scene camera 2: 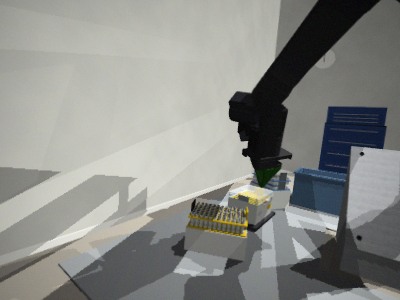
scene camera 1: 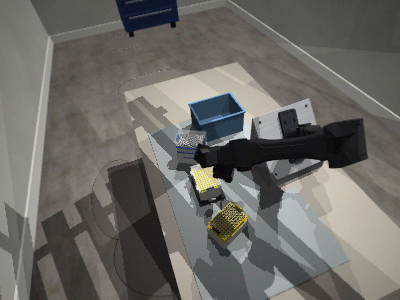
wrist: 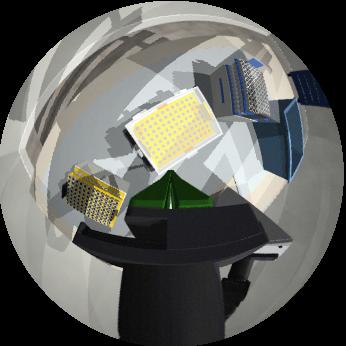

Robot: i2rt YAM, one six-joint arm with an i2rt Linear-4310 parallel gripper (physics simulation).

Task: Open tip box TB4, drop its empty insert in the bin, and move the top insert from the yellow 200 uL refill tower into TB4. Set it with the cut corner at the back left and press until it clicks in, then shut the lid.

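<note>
The tip box TB4 point(scene camera 1: 205, 181) point(scene camera 2: 252, 205) point(wrist: 175, 131) is a white box in a dark holder, between the two towers. A clear lid appears shut over its yellow insert, whose holes show through. The yellow refill tower point(scene camera 1: 228, 221) point(scene camera 2: 217, 220) point(wrist: 95, 197) stands apart from it, with a yellow-rimmed insert of tips on top. The bin point(scene camera 1: 217, 125) point(scene camera 2: 320, 192) point(wrist: 277, 150) is an open blue tub. My gripper point(scene camera 2: 263, 185) point(wrist: 170, 174) is shut, its green fingertips together and empty, near the box. In scene camera 1 the arm hides the fingertips. Insert corner cuts are too small to tell.
A blue-rimmed tip tower point(scene camera 1: 190, 145) point(scene camera 2: 281, 189) point(wrist: 252, 92) stands between TB4 and the bin. A tilted white panel point(scene camera 1: 269, 129) point(scene camera 2: 375, 200) stands beside the arm. The towers and TB4 stand on a grey mat point(scene camera 1: 310, 245) point(scene camera 2: 125, 255). A blue drawer cabinet point(scene camera 1: 147, 14) point(scene camera 2: 352, 135) stands beyond the table.
</note>
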